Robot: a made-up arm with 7 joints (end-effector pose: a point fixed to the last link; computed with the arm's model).
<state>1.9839 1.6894 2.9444 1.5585 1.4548 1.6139 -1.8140</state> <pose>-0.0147 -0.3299 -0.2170 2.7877 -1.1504 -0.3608</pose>
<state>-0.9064 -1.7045 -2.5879 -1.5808 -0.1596 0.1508 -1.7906</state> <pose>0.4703 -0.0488 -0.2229 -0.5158 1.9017 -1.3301</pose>
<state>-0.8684 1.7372 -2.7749 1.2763 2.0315 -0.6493 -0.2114</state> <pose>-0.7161 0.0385 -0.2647 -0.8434 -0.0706 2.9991</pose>
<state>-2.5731 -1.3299 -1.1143 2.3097 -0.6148 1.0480 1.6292</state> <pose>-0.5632 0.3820 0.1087 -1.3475 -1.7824 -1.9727</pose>
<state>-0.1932 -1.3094 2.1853 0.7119 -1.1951 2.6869 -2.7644</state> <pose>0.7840 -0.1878 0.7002 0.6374 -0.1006 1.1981</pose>
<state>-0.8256 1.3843 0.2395 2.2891 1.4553 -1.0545 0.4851</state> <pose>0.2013 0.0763 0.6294 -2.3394 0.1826 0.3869</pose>
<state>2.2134 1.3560 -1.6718 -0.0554 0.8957 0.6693 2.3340</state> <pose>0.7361 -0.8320 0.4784 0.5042 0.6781 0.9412</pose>
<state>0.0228 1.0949 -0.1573 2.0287 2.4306 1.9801 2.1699</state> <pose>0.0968 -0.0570 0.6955 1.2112 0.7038 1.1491</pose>
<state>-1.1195 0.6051 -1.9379 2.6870 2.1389 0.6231 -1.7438</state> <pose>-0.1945 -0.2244 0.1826 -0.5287 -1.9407 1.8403</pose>
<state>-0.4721 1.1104 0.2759 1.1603 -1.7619 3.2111 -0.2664</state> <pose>-0.4645 0.3450 0.8819 -1.1505 1.5492 0.5265</pose>
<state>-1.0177 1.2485 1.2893 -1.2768 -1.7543 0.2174 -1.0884</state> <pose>-0.8835 0.1085 0.2213 0.0595 -0.8432 2.1120</pose>
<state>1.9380 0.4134 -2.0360 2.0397 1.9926 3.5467 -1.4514</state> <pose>0.4110 0.0797 0.5393 1.4347 -1.2908 -0.0257</pose>
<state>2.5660 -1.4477 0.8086 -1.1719 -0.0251 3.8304 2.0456</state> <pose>-0.3379 0.6422 0.5593 1.5898 1.0109 0.2692</pose>
